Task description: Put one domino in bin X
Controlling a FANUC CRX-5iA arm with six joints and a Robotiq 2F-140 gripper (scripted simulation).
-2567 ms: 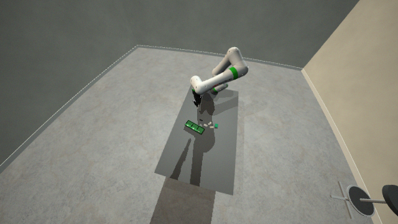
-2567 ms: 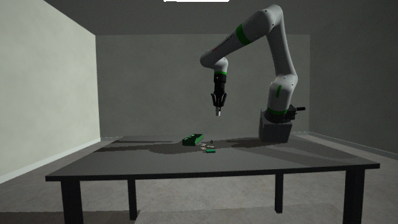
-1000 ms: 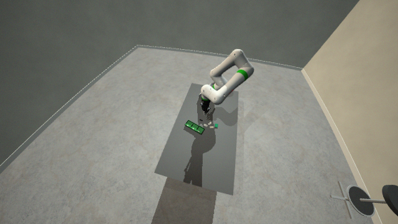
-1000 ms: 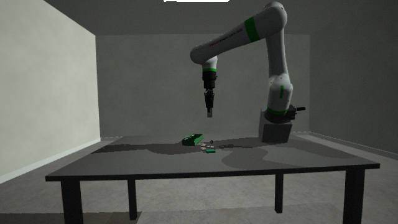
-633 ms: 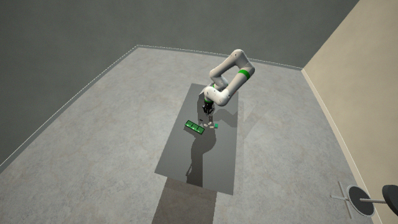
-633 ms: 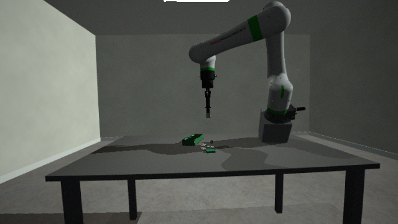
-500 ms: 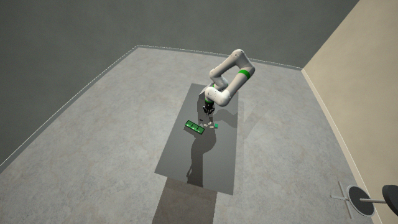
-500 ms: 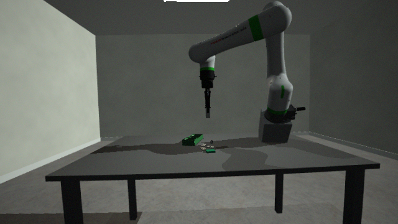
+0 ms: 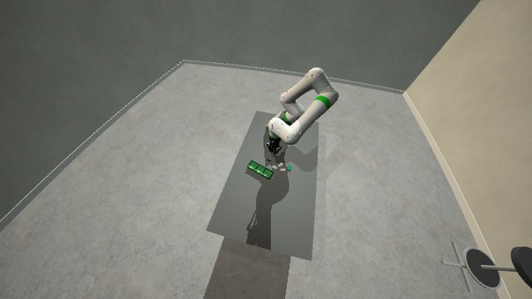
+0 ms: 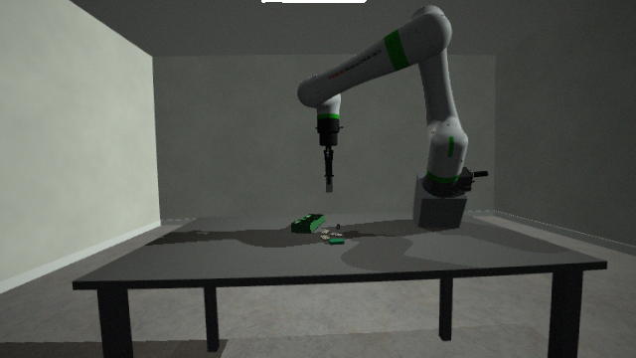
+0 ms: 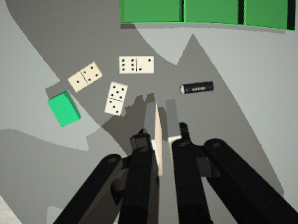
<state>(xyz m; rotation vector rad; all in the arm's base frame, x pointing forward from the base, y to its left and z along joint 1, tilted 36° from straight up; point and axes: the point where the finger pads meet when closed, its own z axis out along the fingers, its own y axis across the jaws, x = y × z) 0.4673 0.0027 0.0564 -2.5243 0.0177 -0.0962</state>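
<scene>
My gripper is now 180 mm above the green three-compartment bin, 100 mm short of it and 90 mm to the left of it. The rest, counted from my hand: green block 200 mm below, 170 mm to the left, 30 mm behind; small dark piece 200 mm below, 50 mm to the right, 30 mm behind.
</scene>
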